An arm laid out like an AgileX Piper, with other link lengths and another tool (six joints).
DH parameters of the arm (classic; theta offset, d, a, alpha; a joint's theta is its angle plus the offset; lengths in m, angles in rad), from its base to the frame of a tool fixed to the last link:
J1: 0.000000 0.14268 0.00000 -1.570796
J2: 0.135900 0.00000 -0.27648 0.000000
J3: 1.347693 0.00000 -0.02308 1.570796
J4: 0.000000 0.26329 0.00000 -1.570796
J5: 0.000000 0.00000 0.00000 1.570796
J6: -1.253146 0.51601 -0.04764 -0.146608
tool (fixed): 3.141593 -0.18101 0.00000 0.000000
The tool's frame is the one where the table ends.
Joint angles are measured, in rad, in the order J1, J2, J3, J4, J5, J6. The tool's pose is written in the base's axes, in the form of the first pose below.
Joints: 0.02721 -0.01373 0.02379 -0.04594 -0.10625 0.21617
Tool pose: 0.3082, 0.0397, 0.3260, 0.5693, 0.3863, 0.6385, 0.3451
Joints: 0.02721 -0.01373 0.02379 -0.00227 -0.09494 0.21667
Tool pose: 0.3094, 0.0361, 0.3236, 0.5801, 0.3753, 0.6437, 0.3291
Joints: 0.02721 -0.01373 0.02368 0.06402 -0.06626 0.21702
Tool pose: 0.3122, 0.0315, 0.3161, 0.5991, 0.3607, 0.6478, 0.3022
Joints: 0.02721 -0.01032 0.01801 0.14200 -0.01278 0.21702
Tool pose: 0.3166, 0.0286, 0.3025, 0.6250, 0.3472, 0.6466, 0.2659
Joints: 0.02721 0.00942 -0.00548 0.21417 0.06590 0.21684
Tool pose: 0.3218, 0.0304, 0.2857, 0.6543, 0.3408, 0.6367, 0.2246
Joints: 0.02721 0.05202 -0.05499 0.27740 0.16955 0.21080
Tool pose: 0.3265, 0.0386, 0.2690, 0.6840, 0.3444, 0.6170, 0.1812
